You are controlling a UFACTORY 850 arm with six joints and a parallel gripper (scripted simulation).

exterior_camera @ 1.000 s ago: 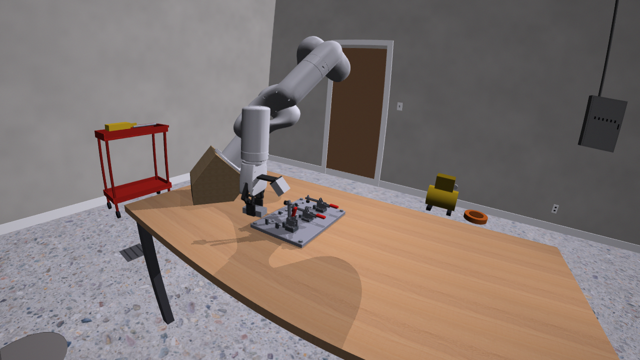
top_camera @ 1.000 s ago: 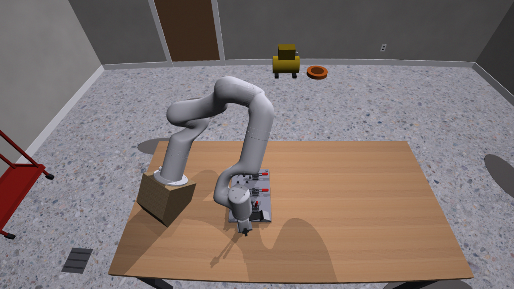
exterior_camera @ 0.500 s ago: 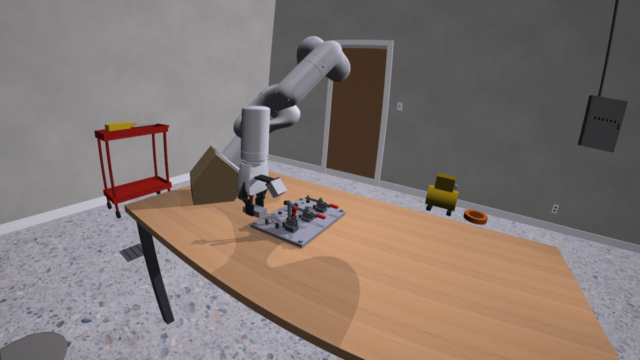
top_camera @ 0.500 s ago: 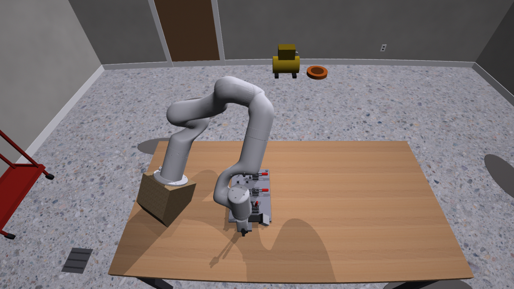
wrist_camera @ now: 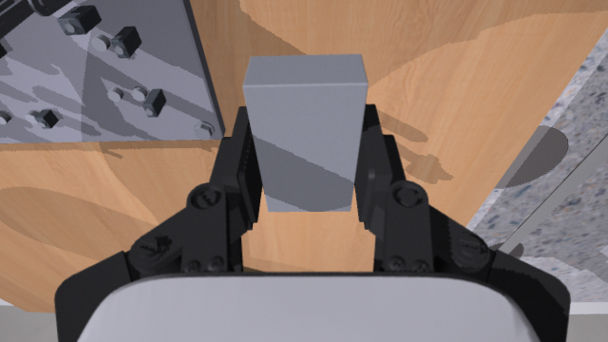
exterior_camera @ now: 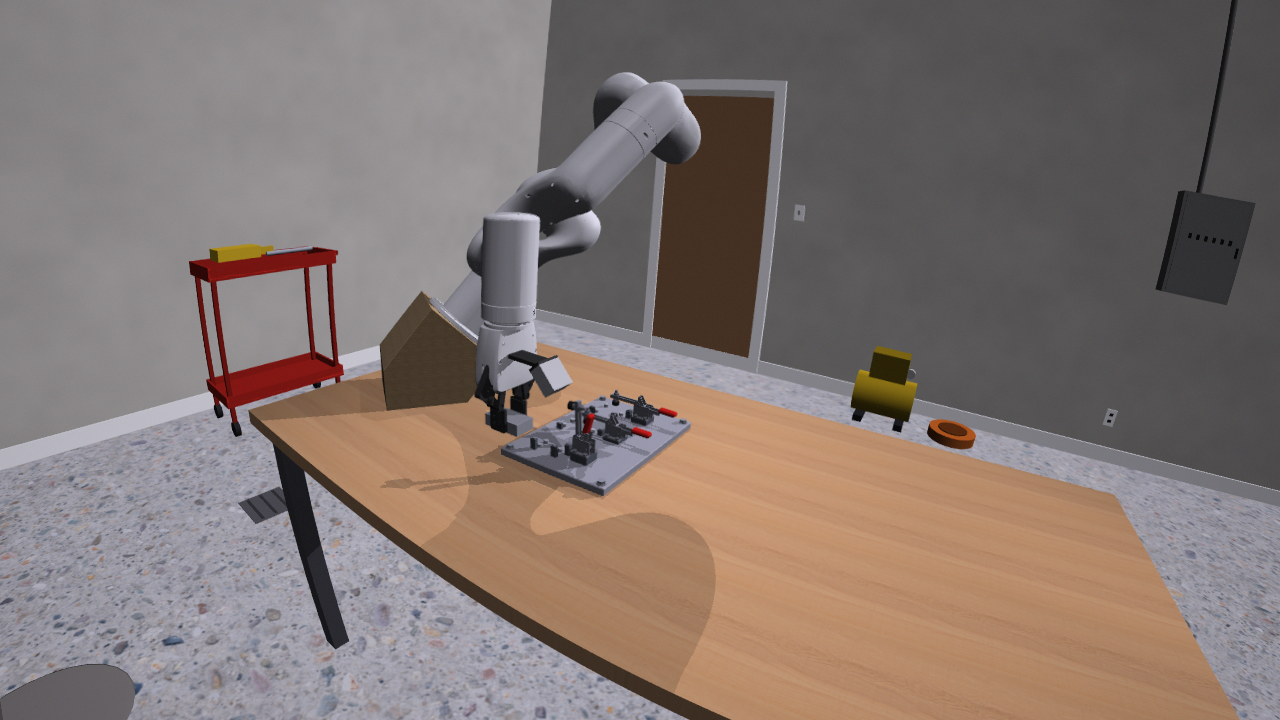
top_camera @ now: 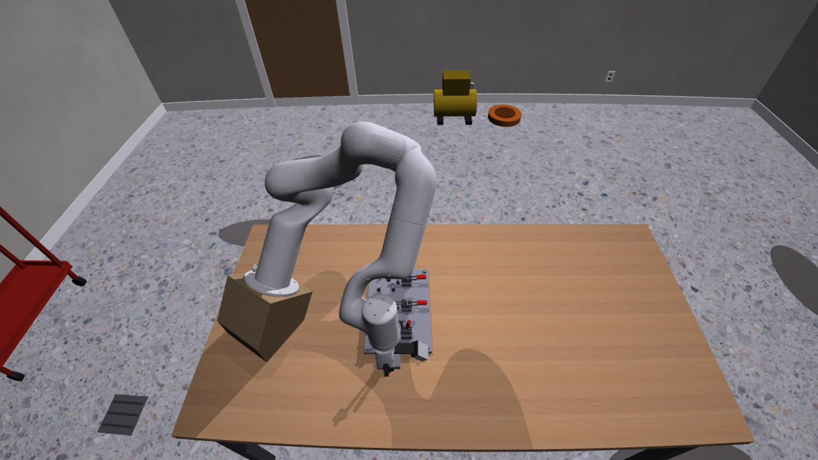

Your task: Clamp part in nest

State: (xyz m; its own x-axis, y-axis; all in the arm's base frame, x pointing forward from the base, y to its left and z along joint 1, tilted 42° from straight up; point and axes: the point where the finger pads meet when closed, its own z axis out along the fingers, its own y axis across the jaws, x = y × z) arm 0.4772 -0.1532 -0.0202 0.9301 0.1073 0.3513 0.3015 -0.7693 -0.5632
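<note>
My gripper is now 25 cm to the right of the grey fixture plate, 13 cm above it and 6 cm past it. Round my hand: grey block part (1 cm below).
</note>
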